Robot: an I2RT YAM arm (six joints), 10 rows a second.
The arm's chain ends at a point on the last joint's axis. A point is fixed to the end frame.
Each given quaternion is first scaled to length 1.
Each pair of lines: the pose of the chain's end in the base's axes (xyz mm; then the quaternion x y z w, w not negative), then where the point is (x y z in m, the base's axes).
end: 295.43, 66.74, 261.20, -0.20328, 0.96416, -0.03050, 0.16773
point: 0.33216 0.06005 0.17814
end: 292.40, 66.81, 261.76, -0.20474, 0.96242, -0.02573, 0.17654
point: 0.33045 0.06134 0.17921
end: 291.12, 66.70, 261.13, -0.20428, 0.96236, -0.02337, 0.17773
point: 0.32928 0.06166 0.17861
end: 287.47, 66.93, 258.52, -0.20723, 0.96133, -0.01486, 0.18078
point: 0.32589 0.06361 0.17603
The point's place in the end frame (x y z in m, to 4 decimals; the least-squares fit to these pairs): -0.0031 -0.0096 0.0905
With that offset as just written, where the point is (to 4 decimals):
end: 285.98, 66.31, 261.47, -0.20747, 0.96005, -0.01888, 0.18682
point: 0.3255 0.0625 0.1795
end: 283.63, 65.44, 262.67, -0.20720, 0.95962, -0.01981, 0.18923
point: 0.3236 0.0616 0.1809
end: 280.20, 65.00, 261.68, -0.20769, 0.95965, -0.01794, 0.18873
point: 0.3200 0.0615 0.1799
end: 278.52, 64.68, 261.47, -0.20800, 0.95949, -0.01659, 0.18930
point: 0.3184 0.0614 0.1797
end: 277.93, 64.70, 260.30, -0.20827, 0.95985, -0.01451, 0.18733
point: 0.3174 0.0617 0.1783
